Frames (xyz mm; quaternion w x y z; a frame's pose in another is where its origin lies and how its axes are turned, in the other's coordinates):
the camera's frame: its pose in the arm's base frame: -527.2 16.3 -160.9 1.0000 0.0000 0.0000 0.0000
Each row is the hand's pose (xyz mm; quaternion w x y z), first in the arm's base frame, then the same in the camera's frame.
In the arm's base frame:
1: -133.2 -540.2 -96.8 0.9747 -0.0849 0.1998 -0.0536
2: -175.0 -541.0 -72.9 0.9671 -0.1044 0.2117 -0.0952
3: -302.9 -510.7 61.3 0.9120 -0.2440 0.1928 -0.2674
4: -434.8 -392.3 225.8 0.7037 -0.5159 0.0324 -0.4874
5: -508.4 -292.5 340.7 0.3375 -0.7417 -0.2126 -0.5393
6: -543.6 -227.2 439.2 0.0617 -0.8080 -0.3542 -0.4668
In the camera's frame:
1: 394.0 -556.5 64.1 0.9747 -0.0849 0.1998 -0.0536
2: 352.2 -557.3 88.0 0.9671 -0.1044 0.2117 -0.0952
3: 224.3 -527.0 222.2 0.9120 -0.2440 0.1928 -0.2674
4: 92.4 -408.6 386.7 0.7037 -0.5159 0.0324 -0.4874
5: 18.8 -308.8 501.6 0.3375 -0.7417 -0.2126 -0.5393
6: -16.4 -243.5 600.1 0.0617 -0.8080 -0.3542 -0.4668

